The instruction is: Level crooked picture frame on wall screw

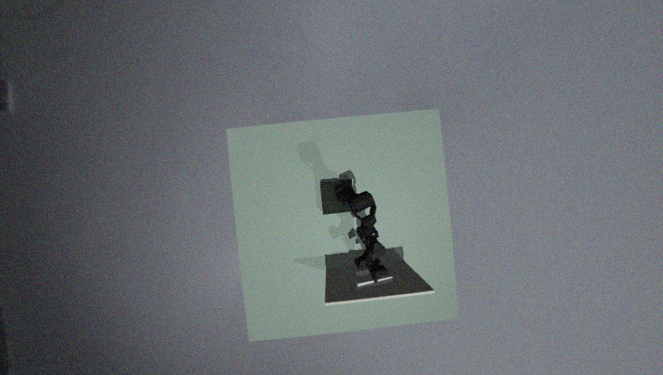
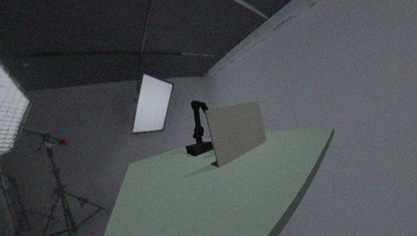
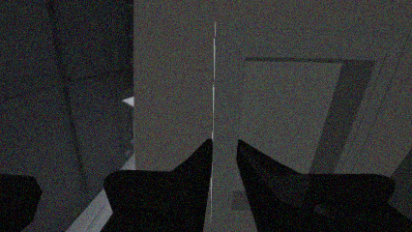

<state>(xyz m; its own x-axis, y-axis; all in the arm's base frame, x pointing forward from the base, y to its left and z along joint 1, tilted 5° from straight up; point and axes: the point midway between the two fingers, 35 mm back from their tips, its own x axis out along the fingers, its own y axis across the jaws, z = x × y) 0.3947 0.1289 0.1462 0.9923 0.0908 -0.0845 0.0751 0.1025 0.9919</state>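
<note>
Now: the wall board 2 cm ahead of my gripper tip and 7 cm below it.
</note>
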